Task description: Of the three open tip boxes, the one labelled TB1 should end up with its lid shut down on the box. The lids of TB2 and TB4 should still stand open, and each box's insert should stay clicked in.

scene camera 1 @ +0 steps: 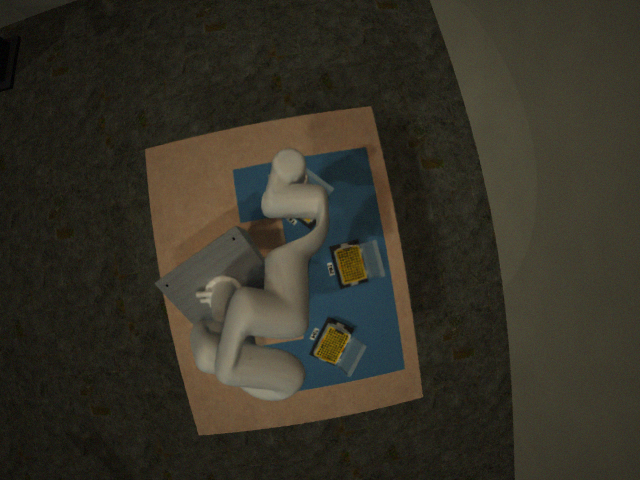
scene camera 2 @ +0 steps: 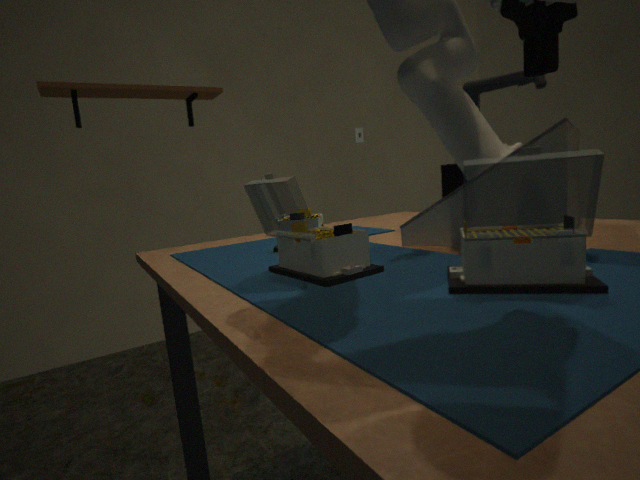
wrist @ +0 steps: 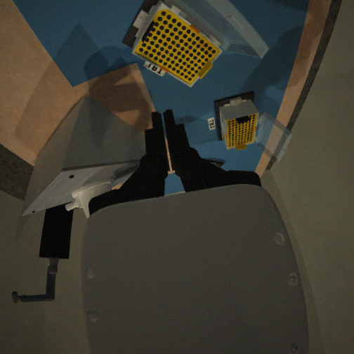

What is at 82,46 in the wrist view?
A blue mat.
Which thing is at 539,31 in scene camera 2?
My gripper.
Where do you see a blue mat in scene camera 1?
At 369,308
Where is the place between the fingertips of my gripper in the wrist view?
163,124
